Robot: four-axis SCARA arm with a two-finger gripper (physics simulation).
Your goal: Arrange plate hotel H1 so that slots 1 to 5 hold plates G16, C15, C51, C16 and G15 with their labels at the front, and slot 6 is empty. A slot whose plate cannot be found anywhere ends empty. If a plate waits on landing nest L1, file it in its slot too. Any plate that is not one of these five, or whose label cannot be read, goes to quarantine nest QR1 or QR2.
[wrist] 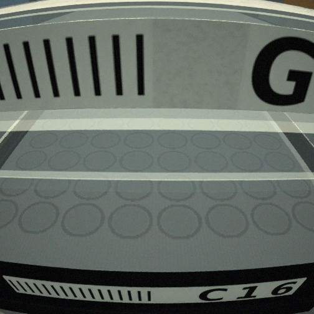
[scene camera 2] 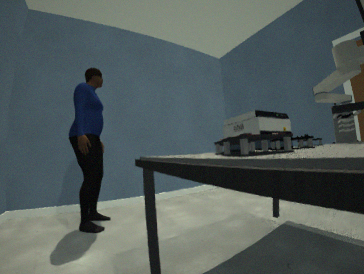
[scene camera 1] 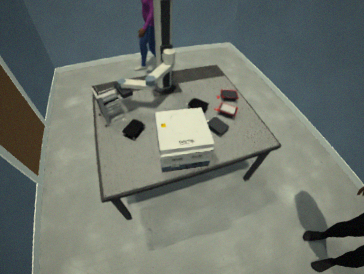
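The plate hotel H1 [scene camera 1: 103, 110] [scene camera 2: 345, 133] stands at the table's back left corner. My gripper [scene camera 1: 111, 95] [scene camera 2: 348, 107] is open at the hotel, with nothing between its fingers; the fingertips do not show in the wrist view. Plate C16 [wrist: 135, 250] lies low in the wrist view, its label facing me and readable. Above it a larger-looking label with bars and a letter G [wrist: 200, 65] crosses the view; its number is cut off. The slot numbers do not show. Two red-edged nests [scene camera 1: 229, 94] [scene camera 1: 228, 110] stand at the right; the nearer one bears a white-topped plate.
A big white instrument [scene camera 1: 184, 131] [scene camera 2: 256, 123] stands mid-table. Black nests [scene camera 1: 133, 129] [scene camera 1: 198, 104] [scene camera 1: 218, 126] stand around it. A dark nest [scene camera 1: 124, 91] is beside the hotel, partly under the arm. People [scene camera 1: 146, 40] [scene camera 2: 90, 115] stand off the table.
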